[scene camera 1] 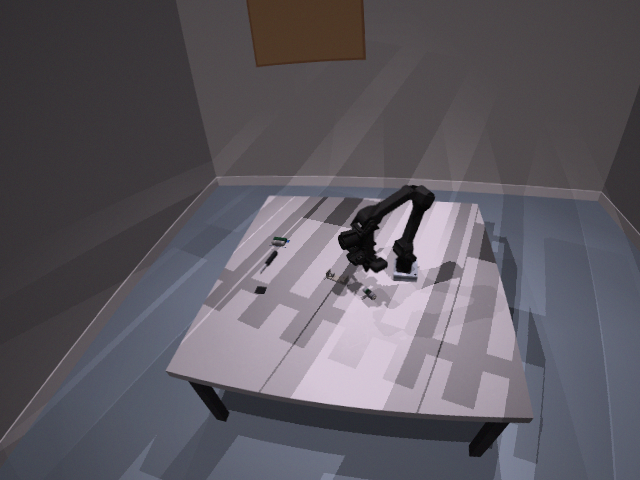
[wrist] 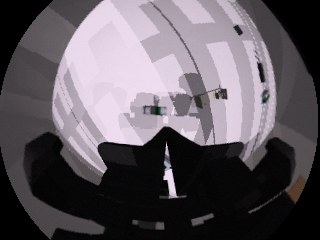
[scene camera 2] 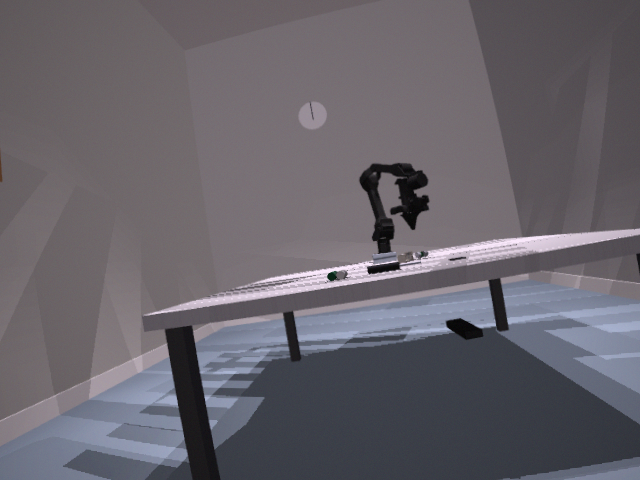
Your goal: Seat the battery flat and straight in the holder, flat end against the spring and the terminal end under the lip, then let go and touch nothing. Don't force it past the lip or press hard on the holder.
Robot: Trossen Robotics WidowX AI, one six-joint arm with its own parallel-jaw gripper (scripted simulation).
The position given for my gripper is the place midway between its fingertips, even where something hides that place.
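Note:
I can see my gripper (wrist: 166, 129), and the same gripper shows in scene camera 1 (scene camera 1: 366, 271). My gripper (scene camera 2: 413, 229) is shut, and it holds nothing.

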